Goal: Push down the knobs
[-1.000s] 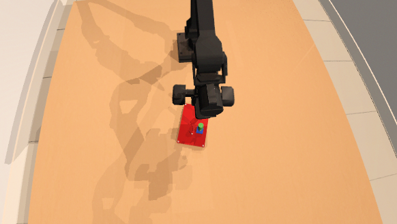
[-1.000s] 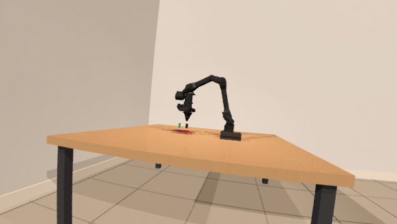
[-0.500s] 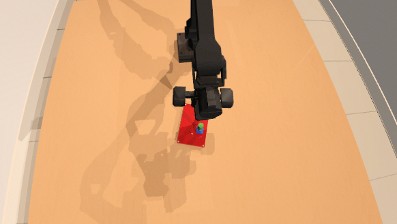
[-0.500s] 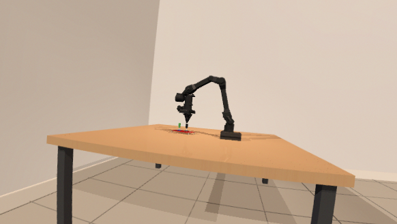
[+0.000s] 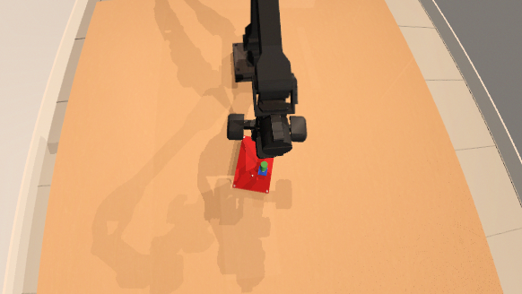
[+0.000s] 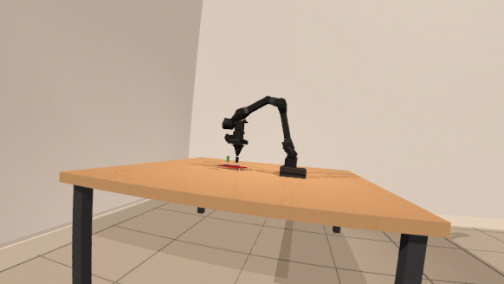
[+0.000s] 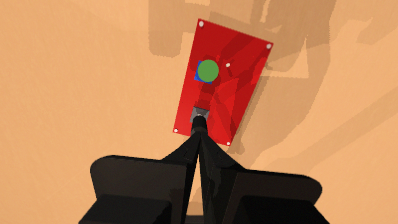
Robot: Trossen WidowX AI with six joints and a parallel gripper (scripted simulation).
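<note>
Right now my gripper tip is 2 cm above the black knob. Round my gripper tip: green knob 6 cm ahead, 1 cm to the right, 3 cm below.
</note>
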